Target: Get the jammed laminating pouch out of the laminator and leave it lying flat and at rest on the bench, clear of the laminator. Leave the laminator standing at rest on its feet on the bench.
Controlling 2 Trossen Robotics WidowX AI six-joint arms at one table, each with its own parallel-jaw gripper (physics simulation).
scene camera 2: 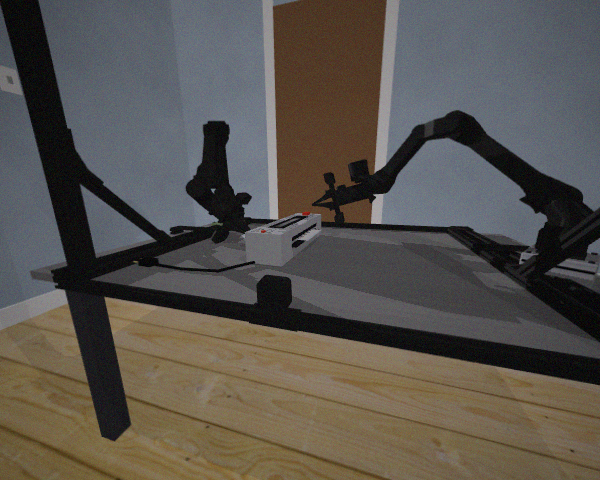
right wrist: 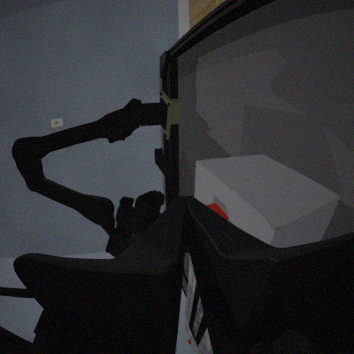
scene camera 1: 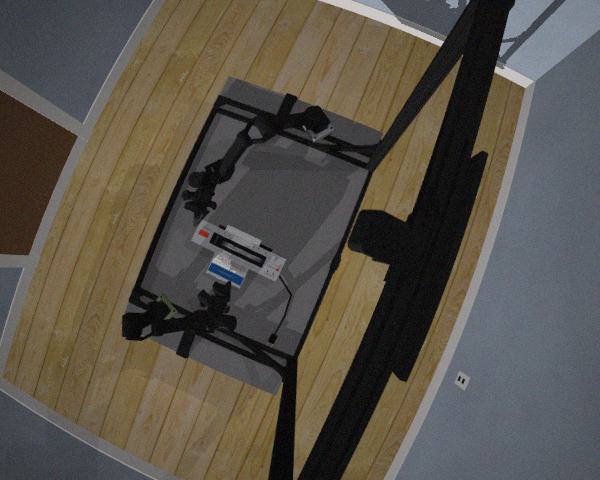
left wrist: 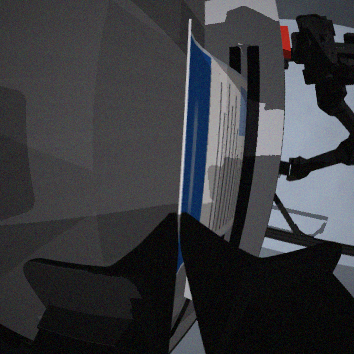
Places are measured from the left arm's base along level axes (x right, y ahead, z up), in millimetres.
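Where they show: left gripper, between the fingertips: (scene camera 1: 230,281) (left wrist: 177,219); right gripper, between the fingertips: (scene camera 2: 312,204) (right wrist: 183,203) (scene camera 1: 195,226) (left wrist: 304,23); left arm's base, origin of its link: (right wrist: 163,113) (scene camera 1: 161,310); right arm's base, origin of its link: (scene camera 2: 560,253) (scene camera 1: 317,125).
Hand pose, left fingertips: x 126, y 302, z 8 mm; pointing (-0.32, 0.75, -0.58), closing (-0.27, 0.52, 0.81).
Observation:
Things, the pixels of their top centre, and the offset from my left fingertips. "pt": a spot on its surface instead.
- laminating pouch, a spot on its surface: (left wrist: 193,150) (scene camera 1: 224,273) pt dx -41, dy +6, dz -4 mm
- laminator's black cord, a spot on its surface: (scene camera 2: 200,269) pt dx +234, dy +98, dz -27 mm
- plug, centre of its top: (scene camera 2: 147,259) (scene camera 1: 272,339) dx +285, dy -50, dz -19 mm
The white laminator (scene camera 1: 278,262) (scene camera 2: 268,248) (left wrist: 270,190) (right wrist: 260,175) stands upright on the bench. The laminating pouch (scene camera 1: 226,273) (left wrist: 193,150), white with a blue band, sticks out of its slot on the left arm's side. The part inside is hidden. My left gripper (scene camera 1: 229,283) (left wrist: 177,219) is shut on the pouch's outer edge, with blue pouch showing in the slit between the fingers. My right gripper (scene camera 1: 198,219) (scene camera 2: 315,204) (right wrist: 183,203) is shut and empty, its tips just above the laminator's end with the red patch. The pouch does not show in scene camera 2.
The laminator's black cord (scene camera 1: 290,295) (scene camera 2: 200,269) runs over the bench to a plug (scene camera 1: 271,339) (scene camera 2: 148,261). A black frame (scene camera 1: 333,260) (scene camera 2: 165,300) edges the bench, with a black block (scene camera 2: 274,291) at one side. A green bracket (scene camera 1: 167,306) (right wrist: 172,112) is by the left arm's base.

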